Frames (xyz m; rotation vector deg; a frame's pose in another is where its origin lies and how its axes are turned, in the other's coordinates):
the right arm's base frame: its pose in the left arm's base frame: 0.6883 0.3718 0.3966 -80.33 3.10 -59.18
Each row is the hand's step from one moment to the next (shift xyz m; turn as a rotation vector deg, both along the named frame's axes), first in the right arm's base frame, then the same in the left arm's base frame.
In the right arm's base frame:
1: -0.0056 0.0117 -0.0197 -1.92 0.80 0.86
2: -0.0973 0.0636 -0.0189 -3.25 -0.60 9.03
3: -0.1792 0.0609 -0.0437 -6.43 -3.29 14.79
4: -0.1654 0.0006 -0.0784 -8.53 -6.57 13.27
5: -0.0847 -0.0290 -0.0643 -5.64 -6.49 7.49
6: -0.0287 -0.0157 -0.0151 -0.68 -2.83 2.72
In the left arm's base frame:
1: -0.0084 -0.0137 -0.0172 -0.18 1.71 -1.46
2: -0.0330 0.0343 -0.1077 3.08 9.06 0.95
3: -0.0972 0.0659 -0.1547 3.11 15.91 2.85
4: -0.1430 0.0409 -0.1067 -0.84 16.58 4.04
5: -0.1037 0.0073 -0.0366 -2.50 10.34 4.11
6: -0.0345 0.0086 -0.0060 -0.37 2.99 2.60

